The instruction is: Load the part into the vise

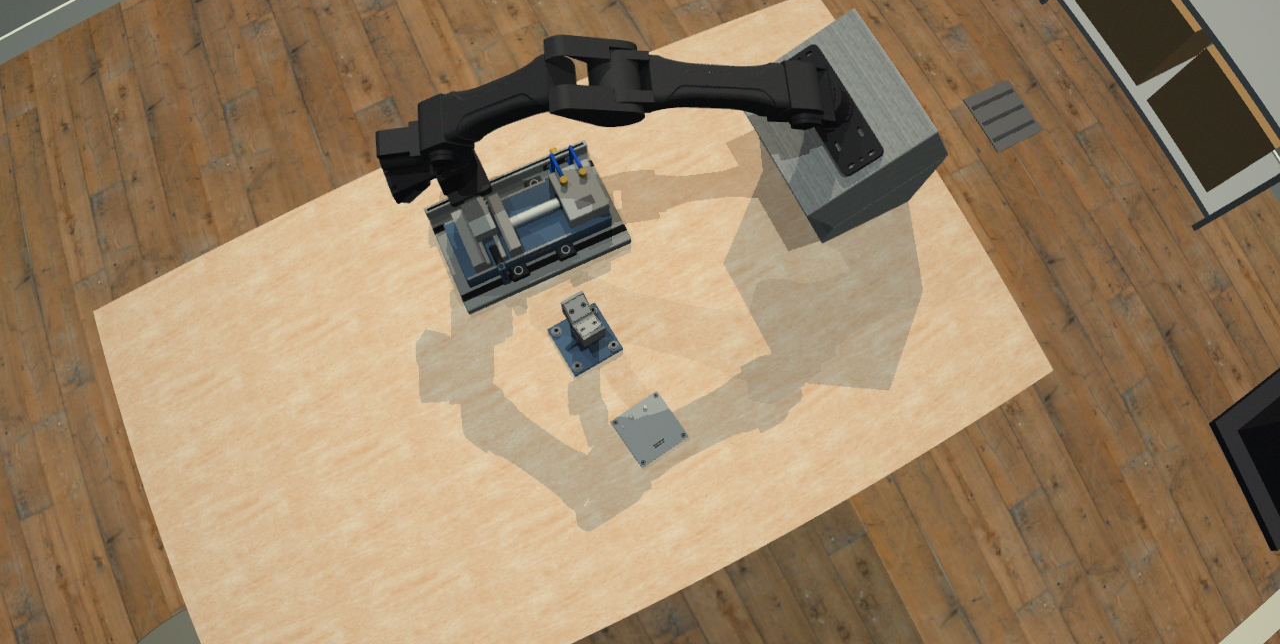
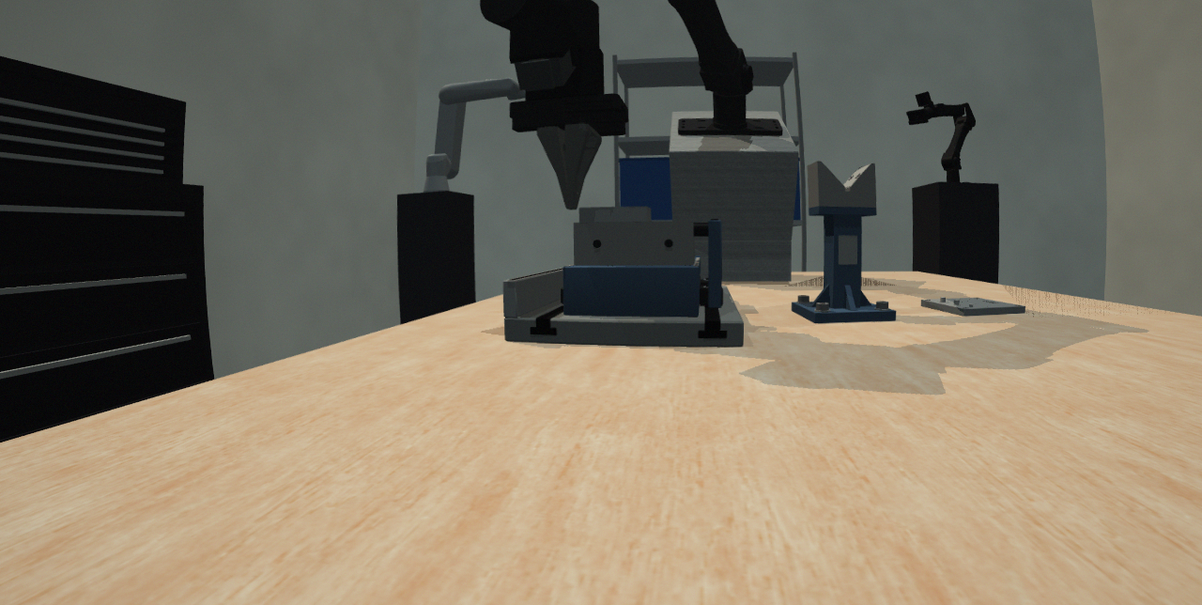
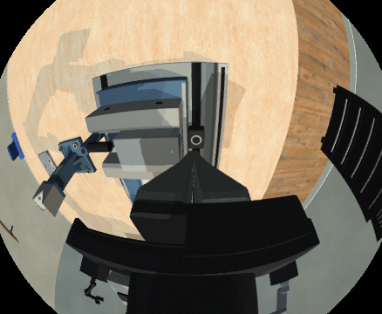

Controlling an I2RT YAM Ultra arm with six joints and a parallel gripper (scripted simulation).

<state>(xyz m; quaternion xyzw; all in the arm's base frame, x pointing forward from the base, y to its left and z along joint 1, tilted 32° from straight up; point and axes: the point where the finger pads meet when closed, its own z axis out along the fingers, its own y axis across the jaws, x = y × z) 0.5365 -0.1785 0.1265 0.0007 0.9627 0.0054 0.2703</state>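
My gripper is now 4 cm to the right of the part and 3 cm above it. From my hand the other things lie so: work stop rod (11 cm to the left, 3 cm below); then fixed jaw (6 cm to the left, 4 cm below, 3 cm ahead); then vise (8 cm below, 7 cm behind, 6 cm to the left).
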